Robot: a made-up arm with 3 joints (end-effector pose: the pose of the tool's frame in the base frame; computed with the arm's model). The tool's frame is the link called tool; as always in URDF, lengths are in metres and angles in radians. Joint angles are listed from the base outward.
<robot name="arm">
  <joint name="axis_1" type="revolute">
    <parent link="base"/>
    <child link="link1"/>
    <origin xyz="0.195 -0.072 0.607" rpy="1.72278 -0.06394 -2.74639"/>
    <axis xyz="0 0 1"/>
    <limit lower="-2.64" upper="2.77" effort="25" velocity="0.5"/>
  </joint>
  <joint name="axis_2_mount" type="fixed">
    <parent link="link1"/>
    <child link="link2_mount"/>
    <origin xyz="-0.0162 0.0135 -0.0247"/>
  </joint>
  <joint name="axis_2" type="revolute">
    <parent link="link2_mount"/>
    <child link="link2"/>
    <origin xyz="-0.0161 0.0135 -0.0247" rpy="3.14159 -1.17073 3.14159"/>
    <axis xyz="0 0 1"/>
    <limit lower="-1.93" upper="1.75" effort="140" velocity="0.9"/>
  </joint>
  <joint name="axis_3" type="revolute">
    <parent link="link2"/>
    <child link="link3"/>
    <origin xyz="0.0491 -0.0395 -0.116" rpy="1.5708 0 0.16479"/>
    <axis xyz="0 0 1"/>
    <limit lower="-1.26" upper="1.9" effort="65" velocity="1.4"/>
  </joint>
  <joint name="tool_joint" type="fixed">
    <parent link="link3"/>
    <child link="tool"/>
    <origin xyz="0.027 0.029 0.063" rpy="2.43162 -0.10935 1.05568"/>
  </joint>
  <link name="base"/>
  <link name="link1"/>
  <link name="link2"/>
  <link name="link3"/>
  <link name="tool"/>
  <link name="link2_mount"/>
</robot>
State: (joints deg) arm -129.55 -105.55 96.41
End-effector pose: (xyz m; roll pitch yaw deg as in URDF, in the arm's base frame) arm 0.2757 -0.1768 0.5310 36.86 12.95 -145.05
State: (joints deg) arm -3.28 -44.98 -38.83
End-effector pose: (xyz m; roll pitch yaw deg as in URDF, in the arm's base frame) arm 0.1395 -0.1186 0.4997 -65.69 44.21 56.19
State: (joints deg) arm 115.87 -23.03 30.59
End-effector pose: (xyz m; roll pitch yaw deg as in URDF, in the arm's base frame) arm 0.1301 -0.0859 0.6772 167.87 41.16 -111.73
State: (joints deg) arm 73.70 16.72 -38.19
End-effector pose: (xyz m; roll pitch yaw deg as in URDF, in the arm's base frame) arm 0.1166 0.0097 0.6043 20.45 44.14 74.36
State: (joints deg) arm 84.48 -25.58 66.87
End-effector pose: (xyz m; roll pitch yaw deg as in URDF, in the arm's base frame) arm 0.1216 -0.1221 0.6508 -140.20 20.55 -62.00
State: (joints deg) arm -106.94 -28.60 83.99
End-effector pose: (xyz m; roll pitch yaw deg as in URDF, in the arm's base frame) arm 0.2959 -0.0724 0.5778 55.51 -18.70 -79.51
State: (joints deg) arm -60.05 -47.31 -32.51
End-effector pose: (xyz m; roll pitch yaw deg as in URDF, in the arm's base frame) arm 0.2559 -0.0778 0.4939 -95.90 -8.74 48.53
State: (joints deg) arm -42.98 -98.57 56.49
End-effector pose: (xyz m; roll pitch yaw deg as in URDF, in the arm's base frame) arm 0.1913 -0.2122 0.5684 -101.95 -63.42 -22.53
